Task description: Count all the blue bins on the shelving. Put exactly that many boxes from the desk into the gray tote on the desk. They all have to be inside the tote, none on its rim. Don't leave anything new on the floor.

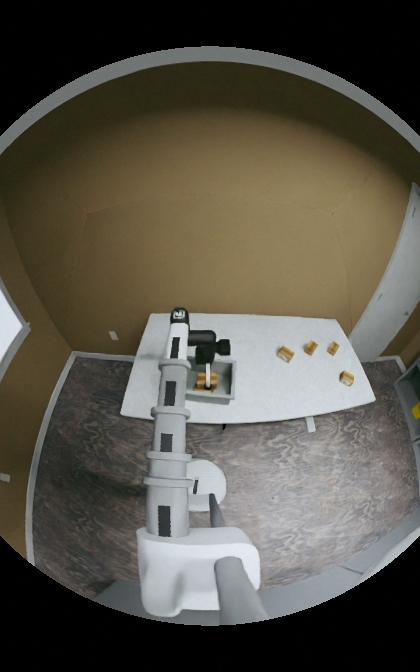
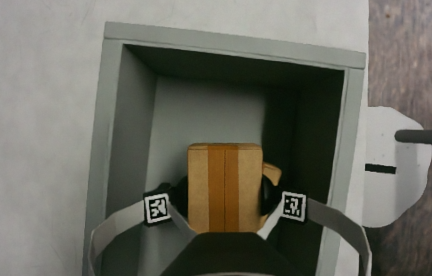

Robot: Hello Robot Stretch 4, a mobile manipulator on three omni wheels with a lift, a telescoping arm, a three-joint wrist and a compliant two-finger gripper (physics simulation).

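Note:
My gripper is shut on a brown cardboard box with an orange tape stripe, between its two black pads. The box is within the outline of the gray tote; its exact height is hard to tell. Part of another box shows behind the held one, lower in the tote. Several boxes stand on the desk to the right of the tote: one box, a second, a third and one nearer the front. No blue bins show.
The white desk stands against the brown wall. Part of a gray shelf unit with a yellow bin shows at the right edge. My extended arm crosses the desk's left part and hides some of the tote.

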